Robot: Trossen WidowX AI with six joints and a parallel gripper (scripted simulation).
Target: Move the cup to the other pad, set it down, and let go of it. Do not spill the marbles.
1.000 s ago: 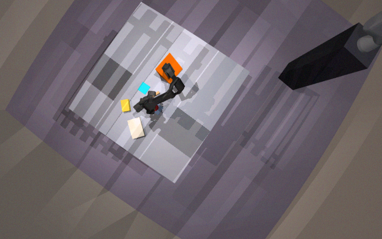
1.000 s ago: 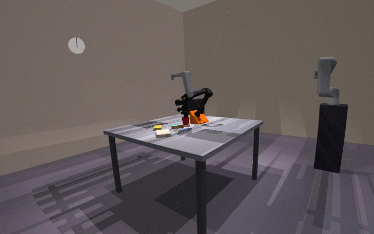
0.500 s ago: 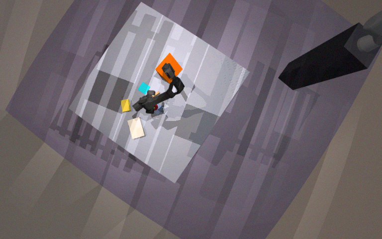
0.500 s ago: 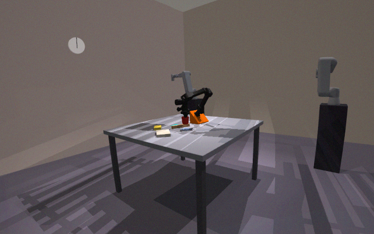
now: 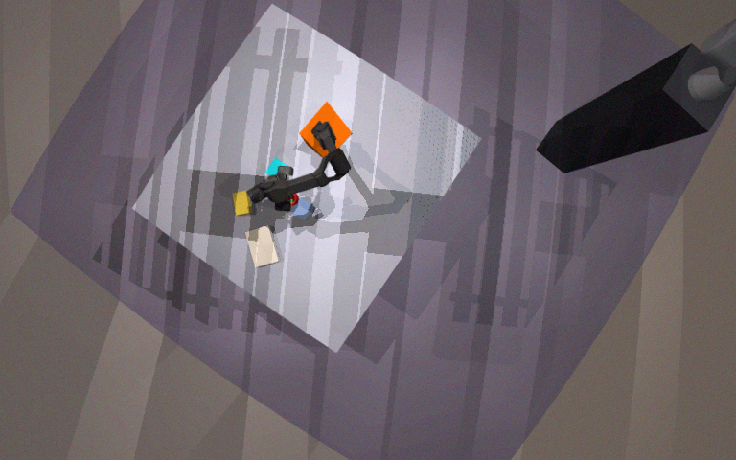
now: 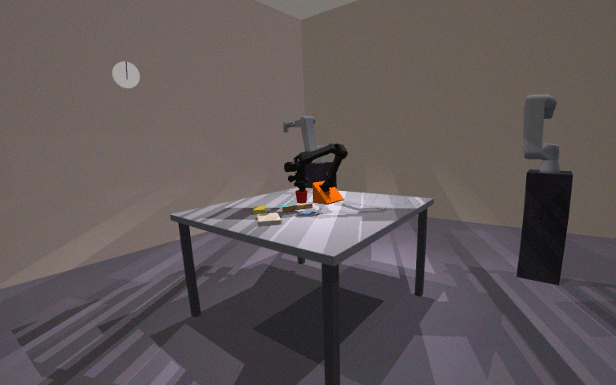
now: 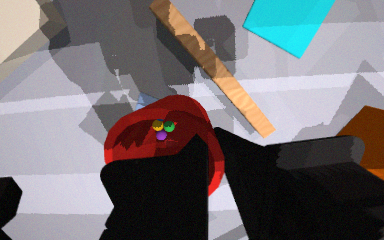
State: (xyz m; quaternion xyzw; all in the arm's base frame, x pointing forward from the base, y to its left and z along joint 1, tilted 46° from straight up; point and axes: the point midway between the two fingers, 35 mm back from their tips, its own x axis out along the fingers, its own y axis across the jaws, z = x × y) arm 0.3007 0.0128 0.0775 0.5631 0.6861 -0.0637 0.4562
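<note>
Now: gripper tip 16 cm to the left of the cyan pad, 10 cm above it and 4 cm past it. Also, from my gripper tip: wooden bar 9 cm below, 4 cm to the right; then red cup 3 cm ahead, 2 cm to the left; then light blue pad 10 cm below, 7 cm to the left, 4 cm ahead.
</note>
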